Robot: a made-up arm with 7 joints. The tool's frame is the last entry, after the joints. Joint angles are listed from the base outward. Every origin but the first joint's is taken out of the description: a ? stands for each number. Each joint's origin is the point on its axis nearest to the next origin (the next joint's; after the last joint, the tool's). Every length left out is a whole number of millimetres.
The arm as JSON. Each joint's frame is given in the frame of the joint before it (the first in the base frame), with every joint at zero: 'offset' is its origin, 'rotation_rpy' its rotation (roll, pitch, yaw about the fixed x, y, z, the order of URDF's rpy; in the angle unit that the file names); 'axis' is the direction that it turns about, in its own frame. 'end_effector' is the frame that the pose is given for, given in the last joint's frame.
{
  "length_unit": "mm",
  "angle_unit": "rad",
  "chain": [
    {
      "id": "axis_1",
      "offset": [
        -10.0,
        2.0,
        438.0
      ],
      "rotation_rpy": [
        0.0,
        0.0,
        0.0
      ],
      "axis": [
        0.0,
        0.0,
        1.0
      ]
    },
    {
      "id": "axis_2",
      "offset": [
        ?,
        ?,
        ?
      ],
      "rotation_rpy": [
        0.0,
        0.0,
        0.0
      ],
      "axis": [
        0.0,
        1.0,
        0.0
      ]
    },
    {
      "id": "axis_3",
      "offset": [
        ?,
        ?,
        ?
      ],
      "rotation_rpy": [
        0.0,
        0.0,
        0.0
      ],
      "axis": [
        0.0,
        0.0,
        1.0
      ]
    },
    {
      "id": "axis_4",
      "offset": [
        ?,
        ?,
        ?
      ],
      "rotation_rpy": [
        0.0,
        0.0,
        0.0
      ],
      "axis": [
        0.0,
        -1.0,
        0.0
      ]
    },
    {
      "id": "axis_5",
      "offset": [
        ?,
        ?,
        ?
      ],
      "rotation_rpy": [
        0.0,
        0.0,
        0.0
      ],
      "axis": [
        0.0,
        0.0,
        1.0
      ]
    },
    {
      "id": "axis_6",
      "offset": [
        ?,
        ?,
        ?
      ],
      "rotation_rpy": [
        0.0,
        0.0,
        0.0
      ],
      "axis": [
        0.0,
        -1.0,
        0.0
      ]
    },
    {
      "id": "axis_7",
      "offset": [
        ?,
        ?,
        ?
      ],
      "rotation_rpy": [
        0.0,
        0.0,
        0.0
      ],
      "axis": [
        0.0,
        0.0,
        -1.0
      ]
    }
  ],
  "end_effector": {
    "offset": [
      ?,
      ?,
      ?
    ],
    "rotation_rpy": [
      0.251,
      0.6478,
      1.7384
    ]
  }
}
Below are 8 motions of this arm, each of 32 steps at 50 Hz.
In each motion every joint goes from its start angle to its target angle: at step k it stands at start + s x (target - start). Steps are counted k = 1, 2, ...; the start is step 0. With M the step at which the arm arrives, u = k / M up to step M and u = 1 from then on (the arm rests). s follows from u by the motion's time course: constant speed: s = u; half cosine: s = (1 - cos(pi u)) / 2; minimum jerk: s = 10 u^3 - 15 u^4 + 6 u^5.
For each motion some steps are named. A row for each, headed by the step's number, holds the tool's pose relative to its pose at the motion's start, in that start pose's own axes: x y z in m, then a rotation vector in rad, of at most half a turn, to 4 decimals.
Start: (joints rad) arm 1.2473 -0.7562 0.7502 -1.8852 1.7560 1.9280 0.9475
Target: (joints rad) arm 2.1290 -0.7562 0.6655 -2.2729 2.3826 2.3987 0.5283
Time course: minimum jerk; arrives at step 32
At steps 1, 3, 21, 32:
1: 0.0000 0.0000 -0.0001 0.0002 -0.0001 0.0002
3: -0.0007 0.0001 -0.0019 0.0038 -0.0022 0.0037
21: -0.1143 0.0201 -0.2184 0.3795 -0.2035 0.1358
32: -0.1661 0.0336 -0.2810 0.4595 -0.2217 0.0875

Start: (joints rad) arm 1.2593 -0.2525 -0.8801 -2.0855 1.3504 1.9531 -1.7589
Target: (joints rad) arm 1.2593 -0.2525 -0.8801 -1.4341 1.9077 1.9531 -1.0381
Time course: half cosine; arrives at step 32
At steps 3, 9, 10, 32:
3: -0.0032 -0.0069 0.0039 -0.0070 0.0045 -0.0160
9: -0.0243 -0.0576 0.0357 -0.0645 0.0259 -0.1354
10: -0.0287 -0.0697 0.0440 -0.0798 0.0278 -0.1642
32: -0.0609 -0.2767 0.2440 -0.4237 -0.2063 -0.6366

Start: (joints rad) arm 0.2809 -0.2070 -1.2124 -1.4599 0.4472 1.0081 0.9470
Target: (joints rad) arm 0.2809 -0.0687 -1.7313 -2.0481 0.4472 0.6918 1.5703
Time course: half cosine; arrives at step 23
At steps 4, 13, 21, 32:
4: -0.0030 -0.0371 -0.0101 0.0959 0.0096 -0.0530
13: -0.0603 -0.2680 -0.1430 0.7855 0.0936 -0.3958
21: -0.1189 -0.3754 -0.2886 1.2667 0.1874 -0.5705
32: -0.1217 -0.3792 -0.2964 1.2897 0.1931 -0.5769

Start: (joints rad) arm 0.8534 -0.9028 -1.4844 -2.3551 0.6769 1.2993 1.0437
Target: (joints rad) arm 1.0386 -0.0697 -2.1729 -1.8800 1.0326 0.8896 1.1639
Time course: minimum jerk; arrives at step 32
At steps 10, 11, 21, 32:
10: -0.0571 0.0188 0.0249 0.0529 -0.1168 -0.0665
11: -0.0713 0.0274 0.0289 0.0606 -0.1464 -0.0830
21: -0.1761 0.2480 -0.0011 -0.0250 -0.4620 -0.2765
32: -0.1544 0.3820 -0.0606 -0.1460 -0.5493 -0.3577

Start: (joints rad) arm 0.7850 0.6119 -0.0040 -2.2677 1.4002 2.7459 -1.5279
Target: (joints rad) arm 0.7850 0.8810 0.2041 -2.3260 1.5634 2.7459 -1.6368
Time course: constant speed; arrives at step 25
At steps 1, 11, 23, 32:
1: 0.0083 0.0021 -0.0066 0.0082 -0.0083 0.0069
11: 0.0911 0.0307 -0.0672 0.0920 -0.0925 0.0723
23: 0.1889 0.0814 -0.1261 0.1958 -0.1963 0.1432
32: 0.2049 0.0913 -0.1343 0.2134 -0.2138 0.1542

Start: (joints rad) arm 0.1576 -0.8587 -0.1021 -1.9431 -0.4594 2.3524 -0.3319
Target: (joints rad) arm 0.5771 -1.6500 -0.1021 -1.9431 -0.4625 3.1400 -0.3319
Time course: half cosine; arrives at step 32
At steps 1, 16, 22, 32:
1: -0.0012 0.0008 0.0012 -0.0027 0.0008 -0.0028
16: -0.2072 0.2527 0.1771 -0.5107 0.1557 -0.6283
22: -0.2683 0.4478 0.2089 -0.7386 0.2484 -1.0080
32: -0.2813 0.6123 0.2003 -0.8831 0.3340 -1.3253

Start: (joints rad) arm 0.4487 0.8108 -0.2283 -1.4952 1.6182 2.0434 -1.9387
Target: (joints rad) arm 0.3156 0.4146 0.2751 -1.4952 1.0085 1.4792 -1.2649
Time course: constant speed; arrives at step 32
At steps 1, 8, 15, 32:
1: 0.0042 -0.0118 0.0003 -0.0044 -0.0312 -0.0028
8: 0.0383 -0.0978 0.0099 -0.0172 -0.2459 0.0017
15: 0.0808 -0.1873 0.0332 0.0042 -0.4470 0.0489
32: 0.2203 -0.3914 0.1473 0.2106 -0.8060 0.3201

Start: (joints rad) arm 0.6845 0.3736 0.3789 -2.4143 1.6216 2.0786 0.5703
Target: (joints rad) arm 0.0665 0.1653 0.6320 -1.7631 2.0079 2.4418 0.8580
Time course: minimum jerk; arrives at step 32
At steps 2, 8, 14, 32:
2: 0.0002 0.0009 0.0009 -0.0002 -0.0024 0.0010
8: 0.0055 0.0439 0.0409 -0.0068 -0.1125 0.0458
14: -0.0107 0.1702 0.1482 -0.0026 -0.4144 0.1722
32: -0.1766 0.4573 0.3116 0.1043 -1.0068 0.4891

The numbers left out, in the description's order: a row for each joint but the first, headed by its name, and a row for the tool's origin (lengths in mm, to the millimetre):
axis_2: 29.0 14.0 0.0
axis_3: -30.0 0.0 456.0
axis_4: 113.0 -29.0 0.0
axis_5: -142.0 0.0 562.0
axis_6: -17.0 33.0 0.0
axis_7: 81.0 0.0 29.0
tool: 23.0 -9.0 0.0

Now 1 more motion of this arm.
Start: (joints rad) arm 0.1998 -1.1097 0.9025 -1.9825 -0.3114 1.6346 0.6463
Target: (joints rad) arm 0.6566 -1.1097 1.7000 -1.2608 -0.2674 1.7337 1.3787
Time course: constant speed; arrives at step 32
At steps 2, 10, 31, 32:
2: -0.0210 0.0445 0.0424 -0.0603 -0.0504 -0.0403
10: -0.1237 0.2576 0.1625 -0.2812 -0.3002 -0.1681
31: -0.4585 0.8675 0.0139 -0.6627 -1.1744 -0.1320
32: -0.4734 0.8905 -0.0093 -0.6728 -1.2175 -0.1134

